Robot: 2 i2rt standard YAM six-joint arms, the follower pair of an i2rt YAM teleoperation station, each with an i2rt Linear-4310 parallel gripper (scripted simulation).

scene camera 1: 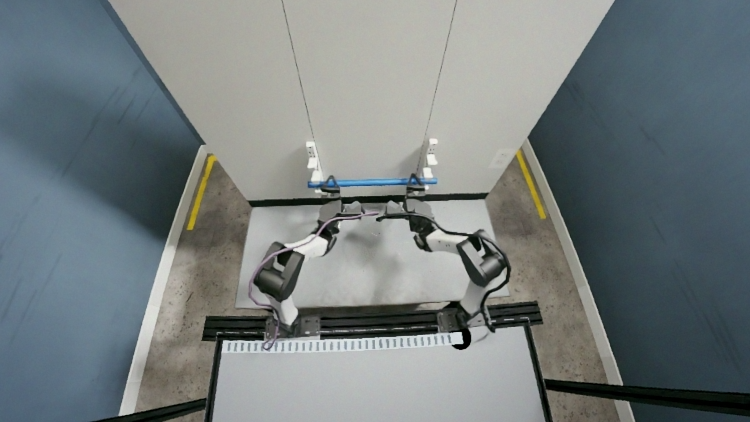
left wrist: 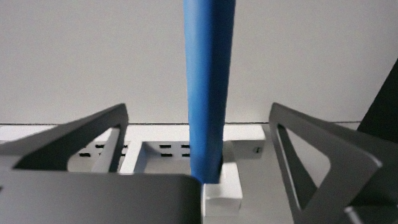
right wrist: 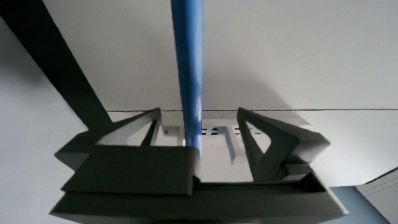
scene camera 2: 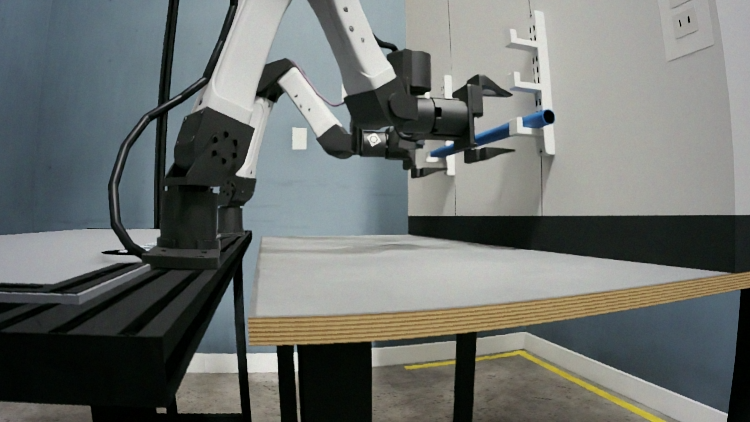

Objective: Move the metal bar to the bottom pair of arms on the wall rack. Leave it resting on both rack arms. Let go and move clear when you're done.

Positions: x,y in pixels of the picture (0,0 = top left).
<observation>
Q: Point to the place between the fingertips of the right gripper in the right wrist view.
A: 199,111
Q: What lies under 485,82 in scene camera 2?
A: The right gripper.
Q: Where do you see a blue metal bar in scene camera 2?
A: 501,132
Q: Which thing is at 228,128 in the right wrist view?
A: A rack upright.
</observation>
